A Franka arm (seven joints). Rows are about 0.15 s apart.
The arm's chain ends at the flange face. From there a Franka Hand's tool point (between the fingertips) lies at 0.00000 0.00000 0.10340 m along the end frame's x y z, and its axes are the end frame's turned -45 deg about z.
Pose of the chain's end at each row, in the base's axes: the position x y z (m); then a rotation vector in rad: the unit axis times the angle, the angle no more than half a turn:
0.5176 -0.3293 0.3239 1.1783 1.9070 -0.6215
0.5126 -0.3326 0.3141 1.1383 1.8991 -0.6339
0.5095 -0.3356 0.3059 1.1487 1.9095 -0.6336
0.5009 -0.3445 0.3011 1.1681 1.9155 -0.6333
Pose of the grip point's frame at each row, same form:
0.5557 -0.4056 0.2655 0.3812 2.3504 -1.0183
0.5525 -0.4098 0.2580 0.3455 2.3291 -1.0405
0.5486 -0.4124 0.2487 0.3514 2.3432 -1.0349
0.5387 -0.4210 0.2427 0.3680 2.3567 -1.0288

